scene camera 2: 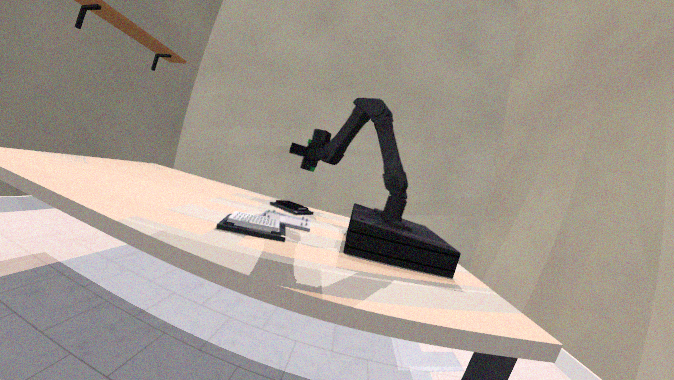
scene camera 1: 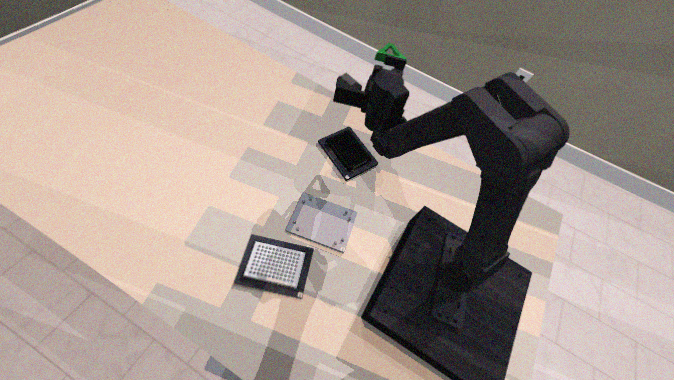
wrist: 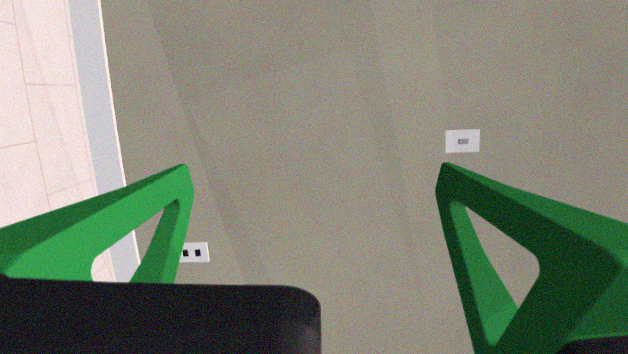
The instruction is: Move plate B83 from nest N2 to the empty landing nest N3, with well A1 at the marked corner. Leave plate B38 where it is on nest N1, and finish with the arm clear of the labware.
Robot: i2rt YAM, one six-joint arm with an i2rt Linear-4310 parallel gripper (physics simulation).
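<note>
A white multi-well plate [scene camera 1: 275,265] [scene camera 2: 252,220] sits flat in a dark nest [scene camera 1: 270,289]. A black plate [scene camera 1: 349,151] [scene camera 2: 291,206] sits in another dark nest [scene camera 1: 362,170] farther back. Between them is an empty light grey nest [scene camera 1: 320,225] with small pins near its corners. Each nest has a small pale mark at one corner. Plate and nest labels are not readable, so I cannot tell which plate is B83 or B38. My gripper [scene camera 2: 311,155] [wrist: 314,177] is open and empty, high above the table near the black plate, its green fingers pointing towards the wall.
The arm's black base block [scene camera 1: 450,310] [scene camera 2: 400,245] stands on the table [scene camera 1: 125,125] [scene camera 2: 125,185], to the right of the nests in both scene views. Wall plates [wrist: 462,141] [wrist: 197,252] show on the wall beyond the fingers. A wooden shelf [scene camera 2: 135,32] is on the wall at upper left.
</note>
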